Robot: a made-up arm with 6 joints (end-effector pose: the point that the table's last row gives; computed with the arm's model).
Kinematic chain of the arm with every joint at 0, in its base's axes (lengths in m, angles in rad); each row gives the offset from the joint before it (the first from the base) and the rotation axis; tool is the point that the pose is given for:
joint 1: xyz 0 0 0.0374 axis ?
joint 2: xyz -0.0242 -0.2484 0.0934 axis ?
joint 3: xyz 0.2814 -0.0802 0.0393 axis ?
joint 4: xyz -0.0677 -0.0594 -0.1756 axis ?
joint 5: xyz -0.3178 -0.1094 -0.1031 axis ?
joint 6: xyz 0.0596 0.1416 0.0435 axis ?
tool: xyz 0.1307 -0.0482 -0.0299
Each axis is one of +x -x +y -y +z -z.
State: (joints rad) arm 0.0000 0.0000 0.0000 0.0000 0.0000 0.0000
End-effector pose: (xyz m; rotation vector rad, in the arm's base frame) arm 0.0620 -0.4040 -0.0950 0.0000 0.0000 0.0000
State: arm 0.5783 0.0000 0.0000 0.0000 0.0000 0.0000
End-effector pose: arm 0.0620 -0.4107 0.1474 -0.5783 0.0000 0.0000
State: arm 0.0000 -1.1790 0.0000 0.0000 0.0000 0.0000
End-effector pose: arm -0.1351 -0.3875 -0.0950 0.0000 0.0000 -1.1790
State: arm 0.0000 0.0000 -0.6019 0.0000 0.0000 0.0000
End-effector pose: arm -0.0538 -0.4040 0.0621 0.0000 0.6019 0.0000
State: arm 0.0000 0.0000 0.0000 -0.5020 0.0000 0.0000
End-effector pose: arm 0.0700 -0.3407 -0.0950 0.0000 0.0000 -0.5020
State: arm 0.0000 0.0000 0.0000 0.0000 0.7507 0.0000
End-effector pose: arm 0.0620 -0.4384 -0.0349 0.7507 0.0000 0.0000
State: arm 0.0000 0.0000 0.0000 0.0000 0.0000 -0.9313
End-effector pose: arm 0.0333 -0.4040 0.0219 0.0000 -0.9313 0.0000
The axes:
joint 1: -x
joint 2: +z
joint 3: -y
joint 4: +z
joint 5: +x
joint 6: +y

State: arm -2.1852 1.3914 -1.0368 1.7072 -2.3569 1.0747
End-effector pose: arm 0.3227 0.2471 0.0009 0.3837 -1.9836 -0.2883
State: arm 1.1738 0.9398 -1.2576 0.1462 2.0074 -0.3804
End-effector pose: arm 0.2812 0.0293 0.5327 -0.0710 0.5656 -1.1940
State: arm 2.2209 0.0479 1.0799 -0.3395 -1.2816 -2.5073
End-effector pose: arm 0.3669 -0.1586 0.4105 0.3741 0.2557 -2.0492
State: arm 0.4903 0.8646 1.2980 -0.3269 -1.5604 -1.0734
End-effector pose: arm 0.3912 0.0578 -0.1929 -1.1860 -2.1447 0.4818
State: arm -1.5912 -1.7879 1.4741 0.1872 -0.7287 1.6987
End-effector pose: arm -0.4462 0.2705 -0.7763 0.6116 2.0912 -1.6272
